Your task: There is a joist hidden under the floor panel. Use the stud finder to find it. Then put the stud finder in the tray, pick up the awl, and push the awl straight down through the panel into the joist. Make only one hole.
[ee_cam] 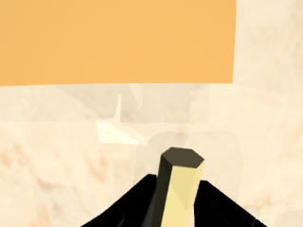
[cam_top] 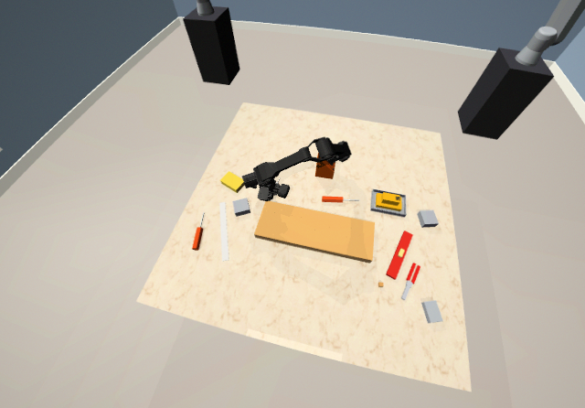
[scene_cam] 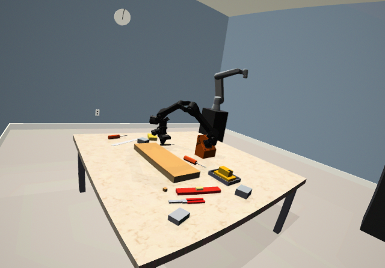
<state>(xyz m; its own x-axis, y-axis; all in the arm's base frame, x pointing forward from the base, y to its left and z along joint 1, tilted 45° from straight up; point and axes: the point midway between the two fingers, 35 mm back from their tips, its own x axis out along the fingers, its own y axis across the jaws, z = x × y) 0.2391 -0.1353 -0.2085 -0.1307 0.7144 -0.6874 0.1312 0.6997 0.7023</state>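
The awl lies 6 cm behind my gripper tip and 1 cm to the left of it. The rest, counted from my gripper tip: white ruler 23 cm ahead, 17 cm to the right, 2 cm below; yellow block 22 cm to the right, 3 cm behind, 1 cm below; grey tray 57 cm to the left, 9 cm behind, 1 cm below.
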